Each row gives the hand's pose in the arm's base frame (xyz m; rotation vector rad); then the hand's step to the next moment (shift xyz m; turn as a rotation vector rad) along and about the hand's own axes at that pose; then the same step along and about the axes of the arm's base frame.
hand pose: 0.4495 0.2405 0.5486 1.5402 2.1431 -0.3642
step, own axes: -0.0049 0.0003 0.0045 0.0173 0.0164 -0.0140
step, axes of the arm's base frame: 0.0025 -0.0060 -0.0013 0.0079 0.0262 0.0039
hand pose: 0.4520 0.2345 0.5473 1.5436 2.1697 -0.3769
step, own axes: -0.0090 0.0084 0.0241 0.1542 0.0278 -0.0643
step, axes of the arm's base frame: 0.0152 -0.0158 -0.0159 -0.0289 0.1655 -0.0215
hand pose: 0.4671 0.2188 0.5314 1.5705 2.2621 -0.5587
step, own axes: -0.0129 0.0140 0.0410 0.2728 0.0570 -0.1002
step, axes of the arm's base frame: 0.0194 -0.0263 -0.0313 -0.0432 0.2886 -0.0508
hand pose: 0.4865 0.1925 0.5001 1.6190 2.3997 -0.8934
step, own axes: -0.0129 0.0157 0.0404 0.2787 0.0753 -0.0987
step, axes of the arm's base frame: 0.0101 -0.0277 -0.0343 -0.0300 0.2973 -0.0619
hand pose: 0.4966 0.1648 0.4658 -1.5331 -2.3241 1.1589
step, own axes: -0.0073 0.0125 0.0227 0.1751 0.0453 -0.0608
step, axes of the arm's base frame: 0.0016 -0.0156 -0.0219 -0.0209 0.1857 -0.0384
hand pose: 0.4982 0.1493 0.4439 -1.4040 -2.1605 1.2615
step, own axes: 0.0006 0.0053 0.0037 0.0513 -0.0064 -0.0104
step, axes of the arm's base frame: 0.0006 -0.0006 -0.0064 -0.0227 0.0476 -0.0002
